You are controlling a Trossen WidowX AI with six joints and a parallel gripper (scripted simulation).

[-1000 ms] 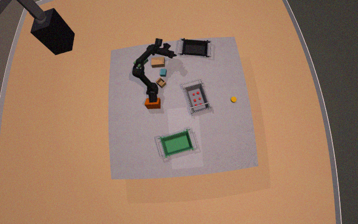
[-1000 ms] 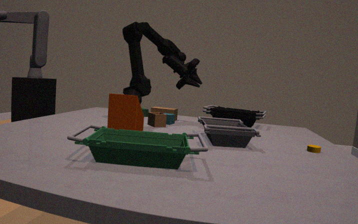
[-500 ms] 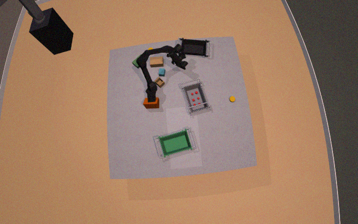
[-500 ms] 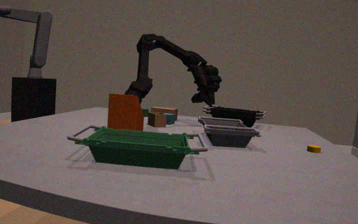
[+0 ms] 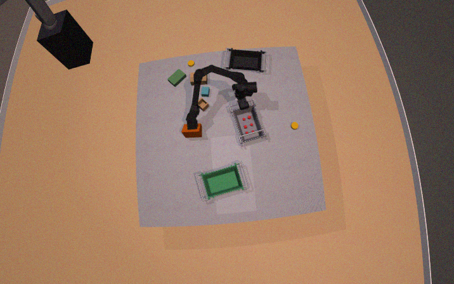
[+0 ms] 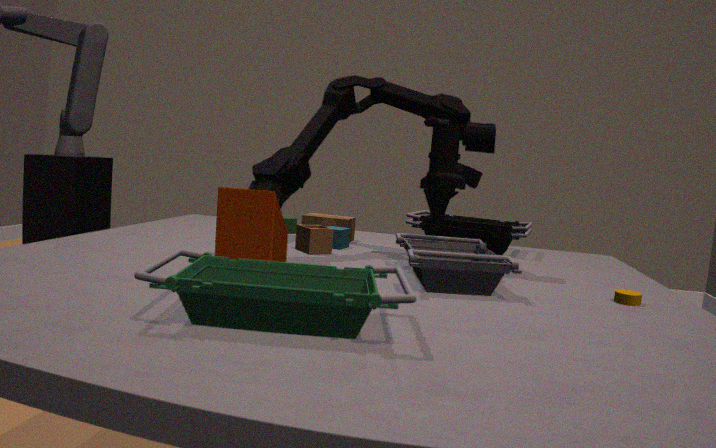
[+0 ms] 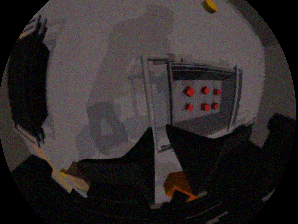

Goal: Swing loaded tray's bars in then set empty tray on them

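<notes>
My gripper tip is now 51 cm to the left of the green tray, 18 cm past it and 4 cm above it. Also, from my gripper tip: small box (26 cm behind, 7 cm below, 4 cm to the left); then cyan block (23 cm behind, 14 cm to the left, 7 cm below); then tan block (27 cm behind, 26 cm to the left, 6 cm below).
</notes>
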